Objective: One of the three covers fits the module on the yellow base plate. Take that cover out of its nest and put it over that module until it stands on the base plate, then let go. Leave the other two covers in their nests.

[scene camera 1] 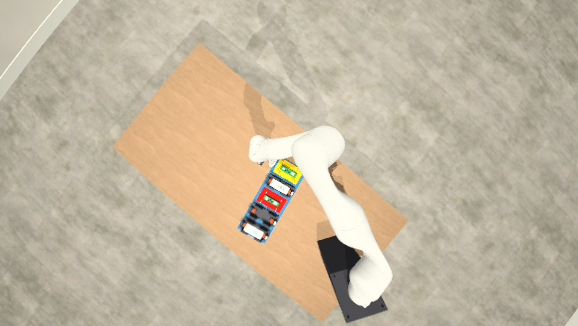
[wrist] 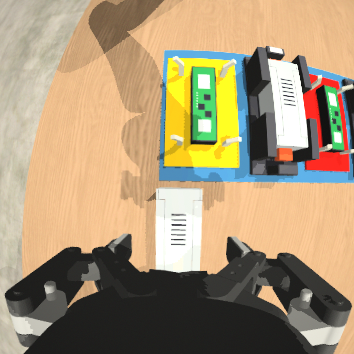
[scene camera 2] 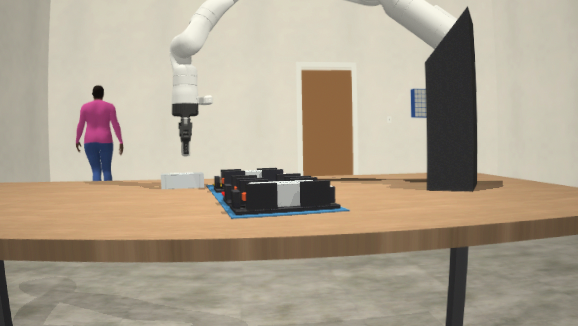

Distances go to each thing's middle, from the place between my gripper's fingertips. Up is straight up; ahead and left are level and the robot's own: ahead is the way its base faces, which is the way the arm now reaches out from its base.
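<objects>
Yellow base plate [wrist: 177, 115]: my hand is 16 cm past it, 2 cm to the right of it and 8 cm above it. Counted from my hand, the blue mat [scene camera 2: 318, 196] is 18 cm behind, 23 cm to the left and 6 cm below, and the red base plate [wrist: 311, 109] is 18 cm behind, 23 cm to the left and 8 cm below.
</objects>
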